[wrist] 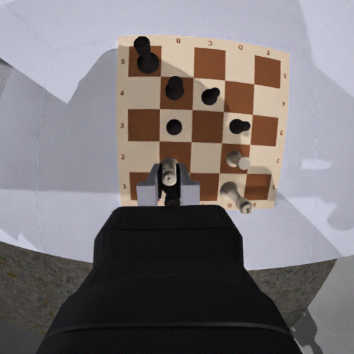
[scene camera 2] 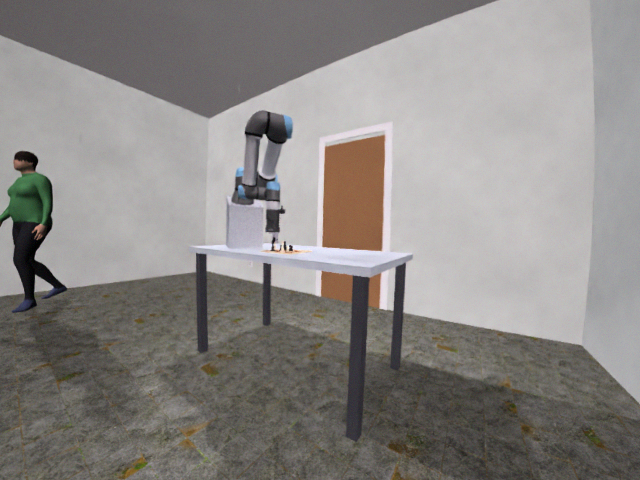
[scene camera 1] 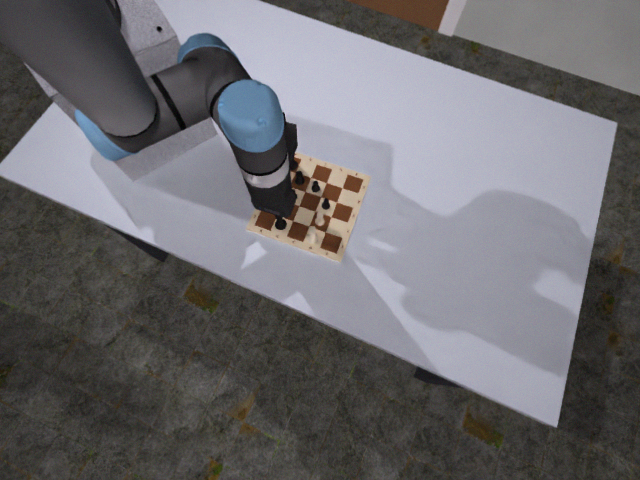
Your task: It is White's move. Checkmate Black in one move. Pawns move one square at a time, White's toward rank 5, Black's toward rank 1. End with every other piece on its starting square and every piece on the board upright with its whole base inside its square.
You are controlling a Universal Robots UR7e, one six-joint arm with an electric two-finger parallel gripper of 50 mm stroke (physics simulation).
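Pixels of known places: gripper, between the fingertips: (scene camera 2: 275, 243); arm's base, origin of its link: (scene camera 2: 242, 201).
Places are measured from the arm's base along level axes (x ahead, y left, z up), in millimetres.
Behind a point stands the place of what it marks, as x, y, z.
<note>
My gripper (wrist: 169, 173) (scene camera 2: 275, 235) {372, -83, -267} is shut on a white piece (wrist: 169, 167), seen from above over B2 of the chessboard (wrist: 123, 142) (scene camera 1: 353, 183) {493, 43, -309}; its height above the board is unclear. A black piece (wrist: 172, 200) (scene camera 1: 280, 223) {378, -114, -289} at B1 is partly hidden behind the fingers in the wrist view. White pieces stand at D2 (wrist: 235, 159) (scene camera 1: 320, 220) {455, -75, -295} and D1 (wrist: 229, 190) (scene camera 1: 312, 237) {453, -120, -289}. A tall black piece (wrist: 147, 62) is at A5. Other black pieces stand at B4 (wrist: 174, 89), C4 (wrist: 209, 96), B3 (wrist: 174, 127) and D3 (wrist: 237, 126). The fingers are hidden in scene camera 1.
The board lies on a white table (scene camera 1: 465, 129) {704, 285, -316} (scene camera 2: 330, 256) {727, -76, -316}. The arm's grey pedestal (scene camera 2: 245, 224) {76, -41, -158} stands at one end of the table. A person in a green top (scene camera 2: 29, 193) is on the floor away from the table.
</note>
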